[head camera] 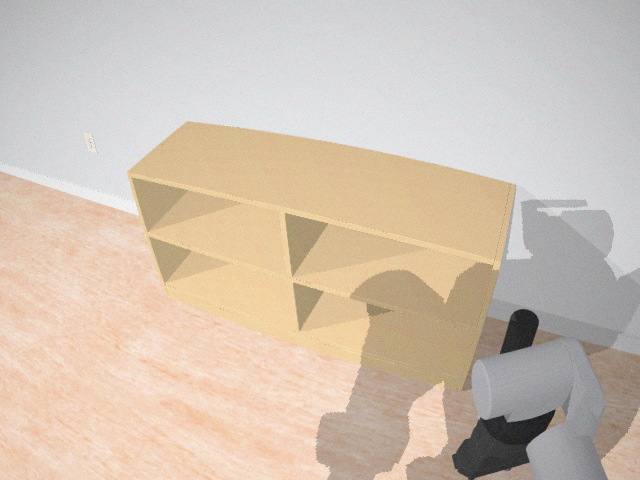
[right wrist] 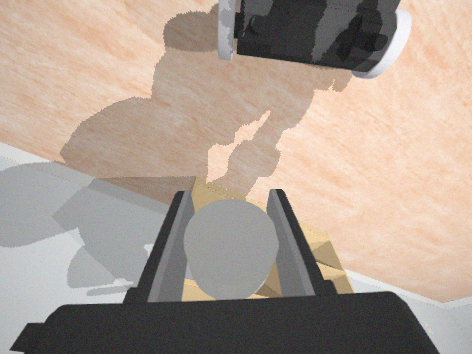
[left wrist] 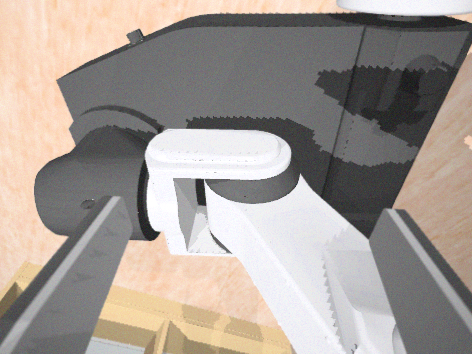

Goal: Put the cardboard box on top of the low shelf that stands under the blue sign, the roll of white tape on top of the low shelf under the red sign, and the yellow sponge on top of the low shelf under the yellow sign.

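Seen in the pictures: left gripper, between the fingertips: (left wrist: 249, 218); right gripper, between the fingertips: (head camera: 488, 470) (right wrist: 230, 200); robot's base, origin of its link: (right wrist: 296, 36).
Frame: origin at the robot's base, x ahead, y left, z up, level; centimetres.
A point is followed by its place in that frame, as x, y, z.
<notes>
A low wooden shelf (head camera: 320, 178) {112.4, 3.4, 61.0} (left wrist: 131, 301) (right wrist: 205, 191) {79.9, -34.7, 8.0} stands against the wall in the middle of the head view, tilted in the picture. I see no object on its top board. No sign shows, so its sign's colour cannot be told. My right gripper (right wrist: 230, 200) {13.0, -21.7, 77.6} is shut on the roll of white tape (right wrist: 231, 247) {13.0, -21.6, 80.9}, which looks like a pale grey disc between the fingers. In the head view my right arm is at the lower right, beside the shelf's right end. My left gripper (left wrist: 249, 218) {-23.1, 21.8, 53.5} is open with nothing between its fingers. The cardboard box and the yellow sponge do not show.
A wall socket (head camera: 90, 142) {191.2, 120.2, 40.3} is on the wall left of the shelf. Wooden floor (head camera: 155, 403) {71.7, 64.4, 0.0} lies in front of the shelf. The robot's shadow falls on the shelf's right half and the wall. The robot's dark base (left wrist: 240, 75) {-24.9, 15.8, 16.9} (right wrist: 310, 32) {-0.3, -1.1, 19.1} shows in both wrist views.
</notes>
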